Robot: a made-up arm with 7 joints.
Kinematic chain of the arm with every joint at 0, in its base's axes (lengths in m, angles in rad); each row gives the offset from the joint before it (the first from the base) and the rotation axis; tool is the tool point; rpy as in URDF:
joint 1: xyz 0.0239 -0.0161 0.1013 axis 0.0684 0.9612 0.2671
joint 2: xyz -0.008 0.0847 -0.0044 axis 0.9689 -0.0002 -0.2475
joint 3: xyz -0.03 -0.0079 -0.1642 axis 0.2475 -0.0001 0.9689
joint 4: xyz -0.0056 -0.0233 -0.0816 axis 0.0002 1 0
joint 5: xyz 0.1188 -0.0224 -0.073 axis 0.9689 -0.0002 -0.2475
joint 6: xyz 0.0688 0.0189 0.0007 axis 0.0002 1 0
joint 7: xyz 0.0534 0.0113 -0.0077 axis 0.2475 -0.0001 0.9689
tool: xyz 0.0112 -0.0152 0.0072 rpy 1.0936 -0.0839 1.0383
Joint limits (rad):
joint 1: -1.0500..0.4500
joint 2: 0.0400..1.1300
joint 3: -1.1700..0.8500
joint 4: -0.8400..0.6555
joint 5: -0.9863..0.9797
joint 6: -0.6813..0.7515
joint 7: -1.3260..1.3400
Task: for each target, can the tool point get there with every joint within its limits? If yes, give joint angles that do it. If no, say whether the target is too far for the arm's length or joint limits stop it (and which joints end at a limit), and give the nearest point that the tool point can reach.
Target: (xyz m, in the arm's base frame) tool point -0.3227 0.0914 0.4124
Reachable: no: joint limits stop it (at a limit: joint 1, joint 2, joint 3, joint 4, joint 7) | nearest point 0.0873 0.1699 0.2650 | short by 0.443 m
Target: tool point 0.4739 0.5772 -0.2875
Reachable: no: too far | nearest point 0.3290 0.3976 -0.1580 | short by 0.265 m
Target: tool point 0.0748 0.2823 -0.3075
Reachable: yes | joints 0.1422 0.2185 0.6604 0.4699 0.7201 0.4687 1.0454
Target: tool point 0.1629 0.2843 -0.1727
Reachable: yes | joints 0.3327 0.8029 0.2273 -0.0719 0.3425 0.1643 0.8169
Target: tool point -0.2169 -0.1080 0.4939
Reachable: no: joint limits stop it (at a limit: joint 1, joint 2, joint 3, joint 4) | nearest point 0.1061 0.1344 0.2710 | short by 0.461 m
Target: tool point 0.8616 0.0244 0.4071
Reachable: no: too far | nearest point 0.4670 0.1061 0.1298 | short by 0.489 m
